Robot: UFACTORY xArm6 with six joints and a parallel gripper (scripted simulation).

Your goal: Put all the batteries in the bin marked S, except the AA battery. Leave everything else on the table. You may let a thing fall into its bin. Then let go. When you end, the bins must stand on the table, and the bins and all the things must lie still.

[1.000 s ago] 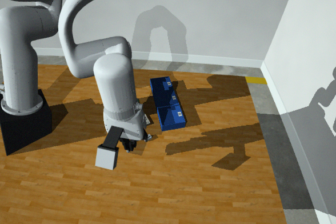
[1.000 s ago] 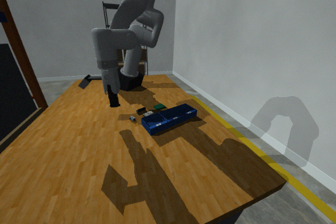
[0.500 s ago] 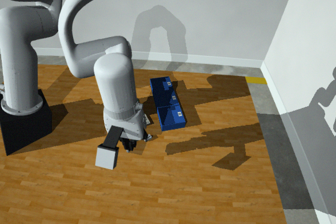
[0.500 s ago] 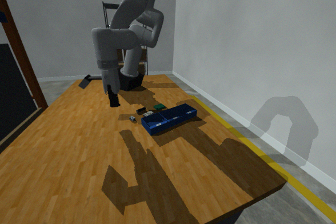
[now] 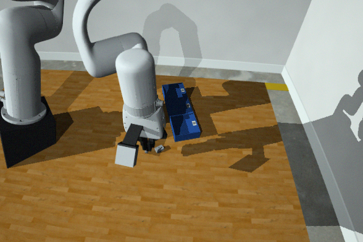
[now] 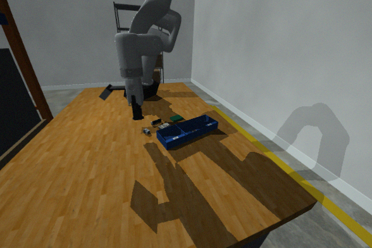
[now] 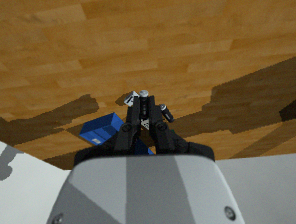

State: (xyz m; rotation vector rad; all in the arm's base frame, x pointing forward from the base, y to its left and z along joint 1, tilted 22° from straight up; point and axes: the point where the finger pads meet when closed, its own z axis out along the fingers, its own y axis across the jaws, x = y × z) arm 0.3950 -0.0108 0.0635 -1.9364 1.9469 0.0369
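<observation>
My hand is 20 cm to the right of the long blue bin, 6 cm above it and 5 cm short of it. The rest, counted from my hand: grey-white block (7 cm below, 3 cm to the left, 2 cm ahead); then white domino (10 cm to the left, 7 cm below, 1 cm behind); then green block (16 cm to the left, 7 cm below, 7 cm behind).
</observation>
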